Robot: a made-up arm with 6 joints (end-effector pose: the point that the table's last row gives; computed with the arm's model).
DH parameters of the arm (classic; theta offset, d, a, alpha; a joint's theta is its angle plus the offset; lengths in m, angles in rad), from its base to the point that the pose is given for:
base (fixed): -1.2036 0 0.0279 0
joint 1: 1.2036 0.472 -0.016 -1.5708
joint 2: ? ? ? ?
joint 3: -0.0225 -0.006 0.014 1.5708
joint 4: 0 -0.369 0.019 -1.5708
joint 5: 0 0.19 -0.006 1.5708
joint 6: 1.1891 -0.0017 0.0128 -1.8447
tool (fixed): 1.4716 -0.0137 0 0
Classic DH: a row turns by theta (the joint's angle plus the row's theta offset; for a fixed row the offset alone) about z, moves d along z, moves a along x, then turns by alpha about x.
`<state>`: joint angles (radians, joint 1 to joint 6).
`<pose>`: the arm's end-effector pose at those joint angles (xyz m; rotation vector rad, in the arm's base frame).
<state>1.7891 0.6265 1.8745 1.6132 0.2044 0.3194</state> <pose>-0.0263 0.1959 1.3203 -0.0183 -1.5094 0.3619</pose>
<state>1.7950 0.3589 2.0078 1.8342 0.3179 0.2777</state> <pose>-0.0085 -0.0876 1.3292 0.1614 -1.5926 -0.0665</pose>
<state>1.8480 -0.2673 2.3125 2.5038 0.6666 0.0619</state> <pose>0.0187 -0.5978 1.0747 0.2219 -1.3435 -0.9044</pose>
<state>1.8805 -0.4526 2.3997 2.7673 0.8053 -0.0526</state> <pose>0.0366 -0.6937 0.9727 0.1530 -1.1511 -0.9773</pose>
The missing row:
joint 2: 1.5483 0 -0.5331 3.1416
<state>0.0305 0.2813 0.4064 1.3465 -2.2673 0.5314</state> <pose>0.4726 -0.0653 1.2140 -0.6330 2.0755 -1.5526</pose>
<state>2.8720 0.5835 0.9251 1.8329 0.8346 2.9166</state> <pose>-0.5248 0.0695 1.1986 0.8264 -1.8982 -1.6173</pose>
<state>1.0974 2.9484 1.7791 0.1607 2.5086 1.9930</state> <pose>0.2895 0.0813 -0.3860 -0.3860 -1.3255 -0.2429</pose>
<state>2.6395 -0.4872 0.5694 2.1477 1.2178 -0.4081</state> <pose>0.1668 -0.2129 1.3462 0.4278 -2.4469 1.7750</pose>
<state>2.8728 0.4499 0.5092 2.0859 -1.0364 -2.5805</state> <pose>-0.5699 0.0459 1.1222 0.9008 0.9823 1.9788</pose>
